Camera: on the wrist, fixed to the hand. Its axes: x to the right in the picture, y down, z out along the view.
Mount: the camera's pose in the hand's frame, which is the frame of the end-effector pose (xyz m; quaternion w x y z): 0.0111 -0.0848 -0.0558 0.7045 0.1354 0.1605 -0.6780
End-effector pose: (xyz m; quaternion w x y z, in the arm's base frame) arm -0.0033 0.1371 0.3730 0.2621 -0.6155 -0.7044 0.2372
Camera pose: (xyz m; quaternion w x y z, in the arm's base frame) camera -0.0306 0.1377 0.4714 0.5418 0.0414 -0.8393 -0.0140
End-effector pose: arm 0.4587 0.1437 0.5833 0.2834 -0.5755 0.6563 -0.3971
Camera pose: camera 0.4554 0.1418 0.6853 0.0970 0.7483 -0.0639 0.6531
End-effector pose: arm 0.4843 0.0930 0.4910 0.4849 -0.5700 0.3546 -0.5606
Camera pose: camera 0.4190 0.0974 0.5694 0.0182 0.4863 0.1347 0.8631
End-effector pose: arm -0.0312 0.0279 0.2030 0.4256 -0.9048 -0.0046 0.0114
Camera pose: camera -0.0186 0.0392 0.3037 0.4308 -0.5785 -0.5468 -0.4251
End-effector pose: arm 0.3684 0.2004 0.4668 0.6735 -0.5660 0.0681 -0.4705
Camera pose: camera 0.2924 0.1606 0.5223 0.2212 -0.2782 -0.2914 -0.8881
